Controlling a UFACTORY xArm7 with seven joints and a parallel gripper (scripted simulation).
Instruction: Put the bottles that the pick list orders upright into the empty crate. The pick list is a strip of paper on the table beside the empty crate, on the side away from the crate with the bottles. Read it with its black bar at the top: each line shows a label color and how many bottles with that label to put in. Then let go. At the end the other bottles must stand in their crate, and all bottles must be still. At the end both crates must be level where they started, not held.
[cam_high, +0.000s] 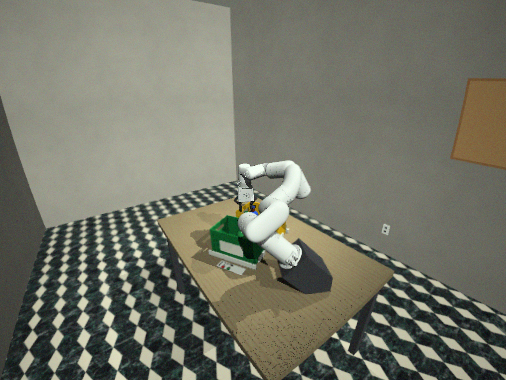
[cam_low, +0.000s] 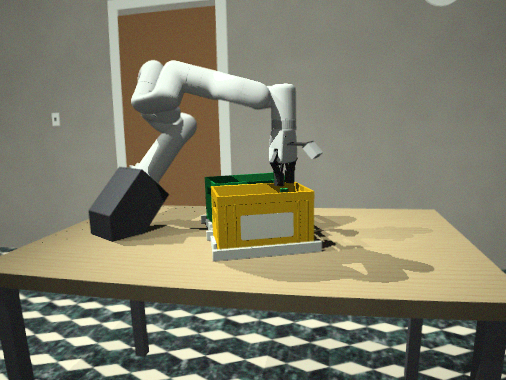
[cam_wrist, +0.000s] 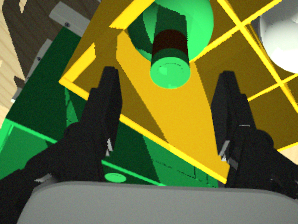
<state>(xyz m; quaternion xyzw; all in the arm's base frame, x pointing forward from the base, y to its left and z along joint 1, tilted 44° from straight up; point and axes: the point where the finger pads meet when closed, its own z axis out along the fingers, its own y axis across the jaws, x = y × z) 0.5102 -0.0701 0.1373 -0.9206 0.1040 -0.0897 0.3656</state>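
The blue-capped bottle lies 11 cm below my hand, 7 cm to the right of it and 6 cm ahead of it. The rest, counted from my hand: green-capped bottle: 15 cm behind, 11 cm below, 7 cm to the left; yellow crate: 11 cm below, 9 cm to the right, 4 cm behind; white-topped bottle: 12 cm to the right, 11 cm below, 2 cm behind.
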